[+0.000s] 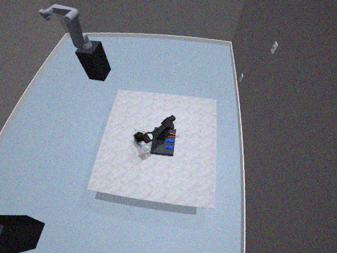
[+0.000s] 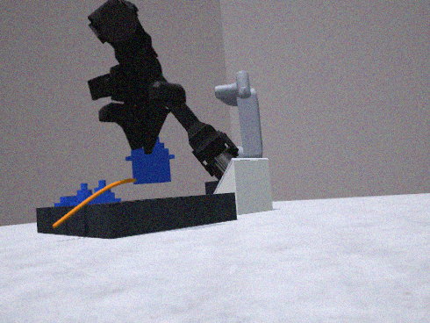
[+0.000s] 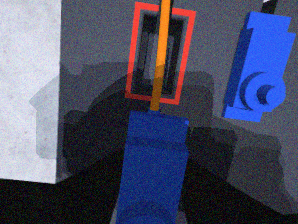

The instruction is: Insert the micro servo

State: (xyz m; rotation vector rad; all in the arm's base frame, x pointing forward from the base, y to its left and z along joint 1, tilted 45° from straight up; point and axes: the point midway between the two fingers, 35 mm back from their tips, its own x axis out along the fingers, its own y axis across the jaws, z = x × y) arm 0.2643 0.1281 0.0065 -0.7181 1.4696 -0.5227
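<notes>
The robot deck is 5 cm behind my gripper tip, 8 cm to the right of it and 10 cm below it.
</notes>
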